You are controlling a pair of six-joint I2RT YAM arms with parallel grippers.
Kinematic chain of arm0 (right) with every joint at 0, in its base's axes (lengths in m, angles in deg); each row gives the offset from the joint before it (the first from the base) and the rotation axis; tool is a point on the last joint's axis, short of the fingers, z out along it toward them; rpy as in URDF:
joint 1: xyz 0 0 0.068 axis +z
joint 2: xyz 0.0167 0.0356 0.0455 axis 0.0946 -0.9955 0
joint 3: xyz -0.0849 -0.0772 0.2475 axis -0.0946 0.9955 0
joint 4: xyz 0.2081 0.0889 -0.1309 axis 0.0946 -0.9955 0
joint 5: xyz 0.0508 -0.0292 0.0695 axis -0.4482 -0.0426 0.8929
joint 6: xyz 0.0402 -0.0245 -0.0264 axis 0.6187 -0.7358 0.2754
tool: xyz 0 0 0 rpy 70.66 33.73 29.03
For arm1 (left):
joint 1: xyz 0 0 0.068 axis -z
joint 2: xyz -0.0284 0.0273 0.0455 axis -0.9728 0.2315 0
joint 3: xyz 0.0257 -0.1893 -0.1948 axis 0.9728 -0.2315 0
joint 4: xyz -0.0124 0.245 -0.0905 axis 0.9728 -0.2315 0
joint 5: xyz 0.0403 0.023 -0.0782 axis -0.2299 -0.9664 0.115
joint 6: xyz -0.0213 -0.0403 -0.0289 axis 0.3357 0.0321 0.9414
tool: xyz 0 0 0 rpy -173.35 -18.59 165.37
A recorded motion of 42 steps. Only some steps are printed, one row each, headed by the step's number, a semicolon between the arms.
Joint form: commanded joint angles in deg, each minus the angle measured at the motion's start. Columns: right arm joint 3, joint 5, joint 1, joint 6, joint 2, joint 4; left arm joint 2, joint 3, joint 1, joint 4, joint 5, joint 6.
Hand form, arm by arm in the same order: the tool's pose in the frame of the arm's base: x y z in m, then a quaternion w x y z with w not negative. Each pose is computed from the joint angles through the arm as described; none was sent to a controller.
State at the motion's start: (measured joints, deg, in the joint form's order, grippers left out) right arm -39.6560 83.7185 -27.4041 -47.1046 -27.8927 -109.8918; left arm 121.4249 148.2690 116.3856 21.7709 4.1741 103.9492
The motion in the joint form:
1: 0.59 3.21 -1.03 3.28 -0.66 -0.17; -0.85 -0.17 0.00 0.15 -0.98 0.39
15: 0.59 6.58 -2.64 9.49 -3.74 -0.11; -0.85 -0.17 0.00 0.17 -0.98 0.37
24: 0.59 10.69 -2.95 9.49 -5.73 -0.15; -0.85 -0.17 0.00 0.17 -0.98 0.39
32: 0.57 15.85 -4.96 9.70 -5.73 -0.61; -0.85 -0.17 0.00 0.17 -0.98 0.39
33: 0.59 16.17 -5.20 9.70 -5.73 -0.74; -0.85 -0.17 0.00 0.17 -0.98 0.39
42: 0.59 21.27 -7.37 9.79 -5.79 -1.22; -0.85 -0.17 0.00 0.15 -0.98 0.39
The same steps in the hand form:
1: 0.3062 -0.1080 0.1867 0.22237 0.05561 0.94330 0.24009; 0.2115 -0.1637 0.3151 0.37871 0.14788 0.91188 -0.05647
15: 0.3067 -0.1164 0.1715 0.19462 0.12308 0.93099 0.28326; 0.2115 -0.1637 0.3151 0.37886 0.14800 0.91179 -0.05649
24: 0.3082 -0.1169 0.1624 0.18676 0.12592 0.92013 0.32035; 0.2115 -0.1637 0.3151 0.37885 0.14784 0.91182 -0.05655
32: 0.3039 -0.1251 0.1645 0.19789 0.13764 0.90174 0.35883; 0.2115 -0.1637 0.3151 0.37885 0.14784 0.91182 -0.05655
33: 0.3031 -0.1261 0.1646 0.19809 0.13959 0.90042 0.36127; 0.2115 -0.1637 0.3151 0.37885 0.14784 0.91182 -0.05655
42: 0.2981 -0.1351 0.1665 0.21045 0.15142 0.88001 0.39796; 0.2115 -0.1637 0.3151 0.37871 0.14788 0.91188 -0.05647

